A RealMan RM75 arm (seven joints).
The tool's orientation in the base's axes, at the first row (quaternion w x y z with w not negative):
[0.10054, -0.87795, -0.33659, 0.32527]
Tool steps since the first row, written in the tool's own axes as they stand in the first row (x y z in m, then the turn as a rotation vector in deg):
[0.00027, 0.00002, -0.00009, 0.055, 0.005, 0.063]
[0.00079, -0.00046, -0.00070, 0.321, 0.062, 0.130]
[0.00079, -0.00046, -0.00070, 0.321, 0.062, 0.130]
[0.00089, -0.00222, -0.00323, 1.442, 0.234, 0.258]
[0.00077, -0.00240, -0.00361, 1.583, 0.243, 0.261]
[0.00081, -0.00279, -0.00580, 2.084, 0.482, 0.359]
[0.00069, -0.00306, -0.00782, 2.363, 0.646, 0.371]
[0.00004, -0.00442, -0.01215, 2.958, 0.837, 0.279]
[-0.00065, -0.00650, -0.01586, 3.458, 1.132, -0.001]
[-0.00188, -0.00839, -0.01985, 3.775, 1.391, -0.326]
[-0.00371, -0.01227, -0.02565, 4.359, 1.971, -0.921]
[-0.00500, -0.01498, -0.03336, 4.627, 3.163, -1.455]
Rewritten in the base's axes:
[0.00022, 0.00017, -0.00007, -0.007, 0.030, -0.078]
[0.00065, 0.00089, 0.00032, 0.130, 0.158, -0.286]
[0.00065, 0.00089, 0.00032, 0.130, 0.158, -0.286]
[0.00140, 0.00239, 0.00291, 0.768, 0.759, -1.017]
[0.00148, 0.00247, 0.00333, 0.850, 0.845, -1.094]
[0.00269, 0.00288, 0.00515, 1.195, 0.990, -1.516]
[0.00377, 0.00309, 0.00687, 1.430, 1.049, -1.730]
[0.00546, 0.00387, 0.01106, 1.924, 1.299, -2.035]
[0.00635, 0.00514, 0.01508, 2.538, 1.417, -2.188]
[0.00721, 0.00593, 0.01951, 3.060, 1.444, -2.200]
[0.00785, 0.00789, 0.02642, 4.073, 1.416, -2.267]
[0.01063, 0.00942, 0.03407, 5.192, 0.717, -2.463]

